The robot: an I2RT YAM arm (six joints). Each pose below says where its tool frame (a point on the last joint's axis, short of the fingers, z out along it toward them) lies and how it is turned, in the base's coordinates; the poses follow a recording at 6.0 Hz.
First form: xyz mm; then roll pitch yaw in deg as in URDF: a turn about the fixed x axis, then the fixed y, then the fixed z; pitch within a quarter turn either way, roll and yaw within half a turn.
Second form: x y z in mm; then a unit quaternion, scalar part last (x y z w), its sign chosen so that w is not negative. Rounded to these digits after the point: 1 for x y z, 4 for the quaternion.
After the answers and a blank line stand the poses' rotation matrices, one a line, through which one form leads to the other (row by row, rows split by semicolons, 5 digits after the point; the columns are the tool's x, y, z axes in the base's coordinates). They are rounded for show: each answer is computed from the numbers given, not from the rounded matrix.
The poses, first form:
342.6 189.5 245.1 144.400 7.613 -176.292
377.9 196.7 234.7 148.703 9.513 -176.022
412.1 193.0 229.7 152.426 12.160 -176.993
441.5 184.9 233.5 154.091 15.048 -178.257
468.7 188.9 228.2 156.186 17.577 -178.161
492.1 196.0 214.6 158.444 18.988 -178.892
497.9 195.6 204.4 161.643 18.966 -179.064
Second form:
342.6 189.5 245.1 -0.0510 0.9489 0.3069 0.0533
377.9 196.7 234.7 -0.0557 0.9583 0.2714 0.0705
412.1 193.0 229.7 -0.0506 0.9647 0.2396 0.0966
441.5 184.9 233.5 -0.0440 0.9656 0.2242 0.1242
468.7 188.9 228.2 -0.0470 0.9664 0.2063 0.1462
492.1 196.0 214.6 -0.0402 0.9686 0.1860 0.1602
497.9 195.6 204.4 -0.0342 0.9735 0.1587 0.1614

-0.98911 -0.12954 0.06985; -0.06410 0.80641 0.58787; -0.13248 0.57699 -0.80593
-0.98387 -0.14493 0.10484; -0.06842 0.84647 0.52802; -0.16527 0.51233 -0.84274
-0.97622 -0.14387 0.16218; -0.05128 0.88008 0.47205; -0.21064 0.45251 -0.86653
-0.96526 -0.14075 0.22013; -0.02937 0.89562 0.44384; -0.25963 0.42196 -0.86864
-0.95282 -0.15123 0.26318; -0.03059 0.91048 0.41243; -0.30199 0.38492 -0.87215
-0.94541 -0.13751 0.29545; -0.01828 0.92757 0.37319; -0.32537 0.34742 -0.87945
-0.94559 -0.11785 0.30328; -0.01545 0.94731 0.31993; -0.32501 0.29784 -0.89759

